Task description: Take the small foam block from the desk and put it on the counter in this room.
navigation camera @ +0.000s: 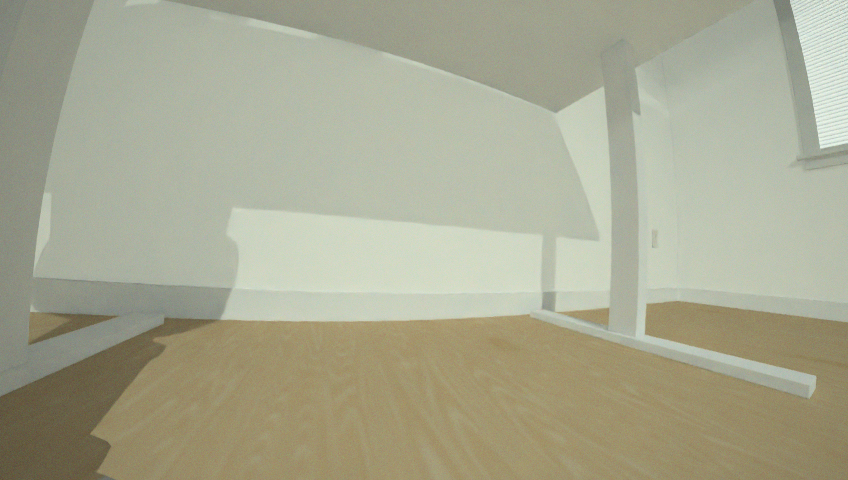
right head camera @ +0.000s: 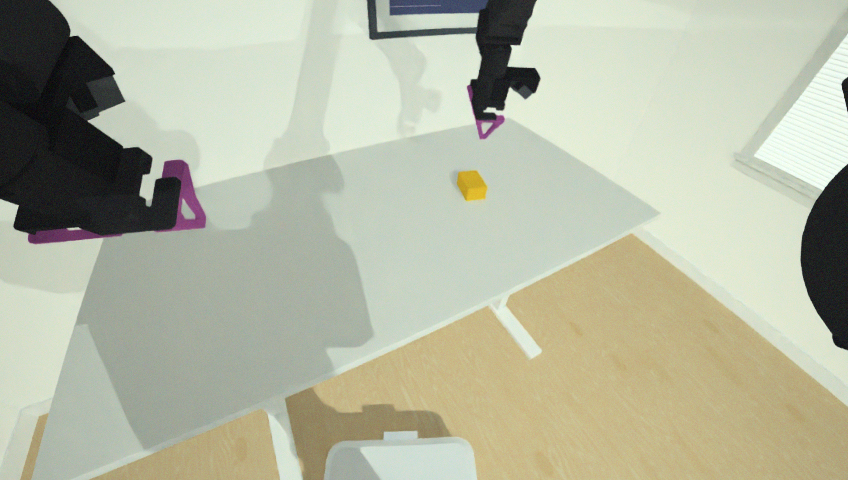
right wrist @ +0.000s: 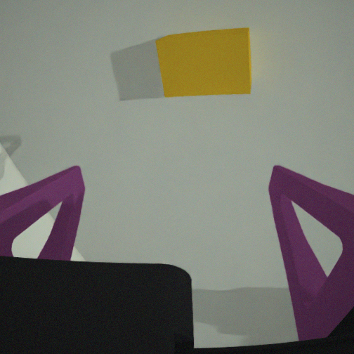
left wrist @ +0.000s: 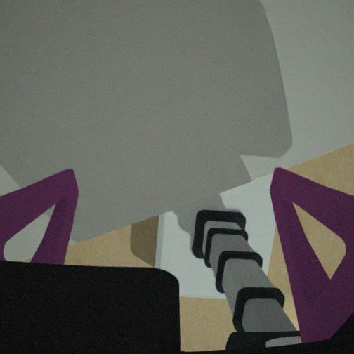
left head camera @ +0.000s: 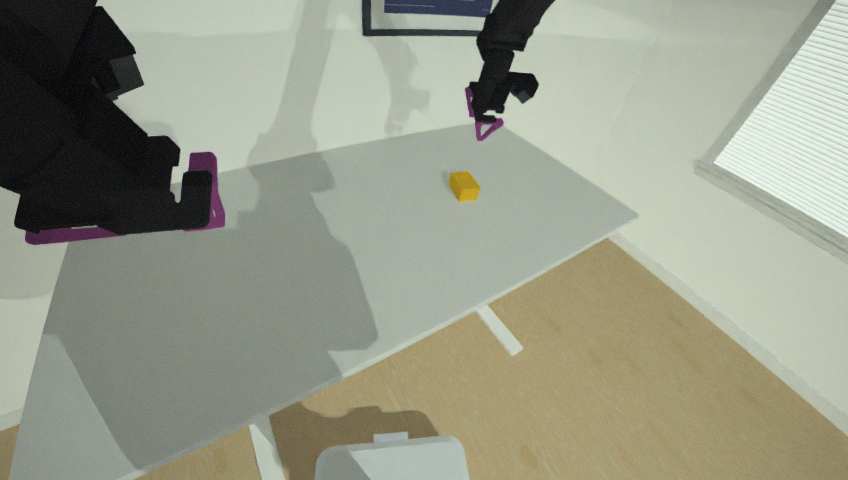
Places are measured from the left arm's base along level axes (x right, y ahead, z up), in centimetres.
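Pixels of known places: left gripper, between the fingertips: (right head camera: pixel 162 226) (left head camera: pixel 174 224); right gripper, between the fingertips: (right head camera: pixel 479 126) (left head camera: pixel 475 128).
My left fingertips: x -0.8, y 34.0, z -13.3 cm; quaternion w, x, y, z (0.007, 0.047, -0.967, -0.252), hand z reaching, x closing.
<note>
Ahead of a thing's pixels: the offset from my left fingertips to its middle. "spot": to the spot under its first point. Level surfaces: height alone.
The small yellow foam block @[dy +50.8, dx +46.9, dz -30.5 cm] (left head camera: pixel 464 186) (right head camera: pixel 471 185) (right wrist: pixel 205 64) lies on the grey desk @[dz -32.7 cm] (left head camera: pixel 410 261) (right head camera: pixel 416 261), toward its far right part in the head views. My right gripper (right wrist: pixel 176 176) is open and empty, above the desk's far edge. In the right wrist view the block lies beyond the fingertips, near the top, apart from both fingers. My left gripper (left wrist: pixel 173 179) is open and empty, at the left in the head views, above the shaded part of the desk. The counter does not show in these views.
White desk legs @[spot: dy +67.6, dx +76.0, dz -85.8 cm] (navigation camera: pixel 624 196) (left head camera: pixel 501 330) stand on the wood floor. A white rounded object (left head camera: pixel 392 460) (right head camera: pixel 401 460) is at the bottom of the head views, by the desk's near edge. Walls stand behind the desk, with a framed picture (left head camera: pixel 365 17) and a blind-covered window (left head camera: pixel 791 130).
</note>
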